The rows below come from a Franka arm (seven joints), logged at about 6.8 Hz.
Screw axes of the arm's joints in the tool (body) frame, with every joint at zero. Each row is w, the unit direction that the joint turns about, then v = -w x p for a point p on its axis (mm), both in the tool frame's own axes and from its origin. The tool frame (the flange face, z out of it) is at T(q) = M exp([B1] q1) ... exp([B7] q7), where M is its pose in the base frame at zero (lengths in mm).
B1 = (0, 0, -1, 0.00, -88.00, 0.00)
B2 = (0, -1, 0, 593.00, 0.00, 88.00)
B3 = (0, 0, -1, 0.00, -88.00, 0.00)
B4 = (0, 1, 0, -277.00, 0.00, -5.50)
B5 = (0, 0, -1, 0.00, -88.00, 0.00)
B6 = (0, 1, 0, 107.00, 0.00, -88.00)
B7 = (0, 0, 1, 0.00, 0.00, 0.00)
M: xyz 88.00 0.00 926.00 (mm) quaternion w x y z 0 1 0 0
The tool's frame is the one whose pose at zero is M.
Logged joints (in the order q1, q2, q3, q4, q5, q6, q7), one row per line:
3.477 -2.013 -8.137 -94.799 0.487 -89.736 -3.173
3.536 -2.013 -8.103 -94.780 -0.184 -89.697 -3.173
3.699 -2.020 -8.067 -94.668 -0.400 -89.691 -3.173
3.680 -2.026 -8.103 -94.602 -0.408 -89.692 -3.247
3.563 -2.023 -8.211 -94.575 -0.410 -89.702 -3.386
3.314 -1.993 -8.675 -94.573 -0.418 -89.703 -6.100
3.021 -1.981 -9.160 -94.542 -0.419 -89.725 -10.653
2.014 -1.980 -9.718 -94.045 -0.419 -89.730 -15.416
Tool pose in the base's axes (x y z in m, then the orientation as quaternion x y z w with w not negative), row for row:
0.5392 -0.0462 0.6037 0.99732 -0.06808 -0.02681 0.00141
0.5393 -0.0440 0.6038 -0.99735 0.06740 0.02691 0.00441
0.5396 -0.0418 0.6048 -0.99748 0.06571 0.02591 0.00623
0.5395 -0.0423 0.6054 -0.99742 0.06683 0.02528 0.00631
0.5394 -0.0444 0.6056 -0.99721 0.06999 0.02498 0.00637
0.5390 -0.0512 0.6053 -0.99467 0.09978 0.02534 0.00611
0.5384 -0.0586 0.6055 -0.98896 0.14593 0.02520 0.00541
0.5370 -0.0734 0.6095 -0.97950 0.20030 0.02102 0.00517
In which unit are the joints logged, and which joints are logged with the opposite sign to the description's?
The joints are logged in degrees. Opposite sign: q5, q6, q7.
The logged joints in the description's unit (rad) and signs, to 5 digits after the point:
0.06069 -0.03513 -0.14202 -1.65455 -0.00850 1.56619 0.05538
0.06171 -0.03513 -0.14142 -1.65422 0.00321 1.56551 0.05538
0.06456 -0.03526 -0.14080 -1.65227 0.00698 1.56540 0.05538
0.06423 -0.03536 -0.14142 -1.65112 0.00712 1.56542 0.05667
0.06219 -0.03531 -0.14331 -1.65065 0.00716 1.56560 0.05910
0.05784 -0.03478 -0.15141 -1.65061 0.00730 1.56561 0.10647
0.05273 -0.03457 -0.15987 -1.65007 0.00731 1.56600 0.18593
0.03515 -0.03456 -0.16961 -1.64139 0.00731 1.56608 0.26906

